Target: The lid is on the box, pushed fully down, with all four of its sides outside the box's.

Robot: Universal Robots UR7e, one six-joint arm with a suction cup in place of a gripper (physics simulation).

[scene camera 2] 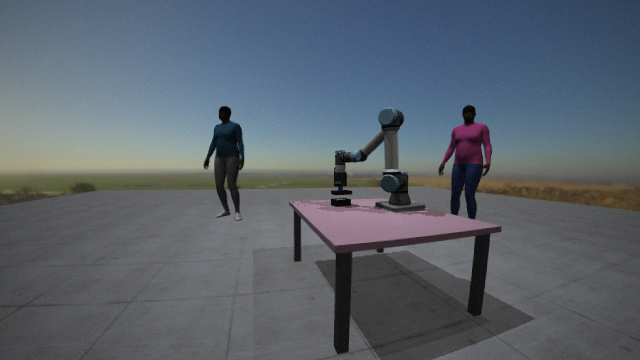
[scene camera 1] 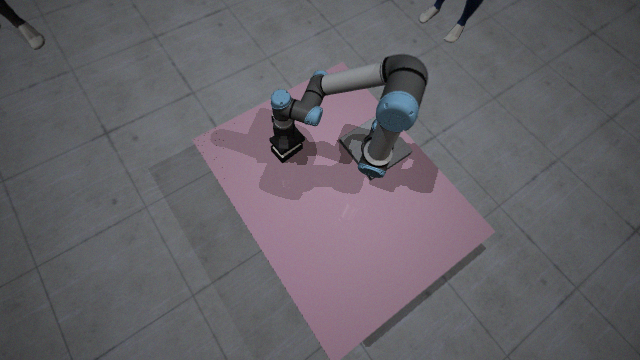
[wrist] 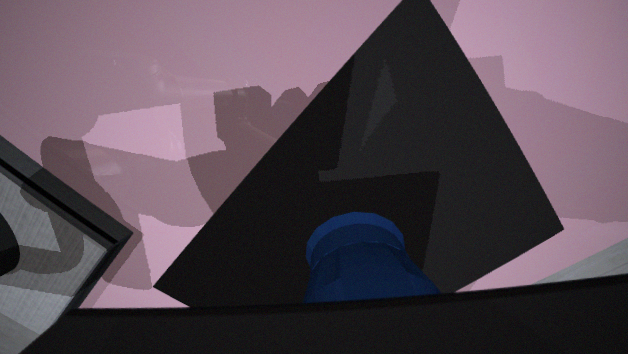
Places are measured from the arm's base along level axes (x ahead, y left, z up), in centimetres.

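Pixels of known places: hand, its tool point: point(scene camera 2: 340, 192) point(wrist: 349, 230); arm's base, origin of its link: point(scene camera 2: 399, 203).
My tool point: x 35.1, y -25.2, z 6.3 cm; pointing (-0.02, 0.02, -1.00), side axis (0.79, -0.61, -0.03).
Ahead of a thing's pixels: the offset from my tool point to its middle. Level surfaces: height alone.
The lid @[dx -0.8, dy +0.0, dz -0.1 cm] point(scene camera 1: 298, 140) point(scene camera 2: 341, 192) point(wrist: 480, 150) is a flat black square. It hangs roughly level under my suction gripper point(scene camera 2: 341, 188) point(wrist: 356, 240), whose blue cup is on its top face. The black box @[dx -0.4, dy -0.1, dz -7.4 cm] point(scene camera 1: 283, 159) point(scene camera 2: 341, 202) stands on the table below the lid, with a cream interior strip showing in scene camera 1. A gap shows between lid and box in scene camera 2, so they are apart. The box does not show in the wrist view, and how their sides line up cannot be told exactly.
The pink table @[dz -9.8 cm] point(scene camera 1: 375, 260) point(scene camera 2: 400, 230) point(wrist: 150, 30) carries the arm's grey base plate point(scene camera 1: 404, 150) point(scene camera 2: 416, 206) point(wrist: 55, 295), to the right of the box in scene camera 1. Two people point(scene camera 2: 227, 145) point(scene camera 2: 470, 145) stand on the floor beyond the table.
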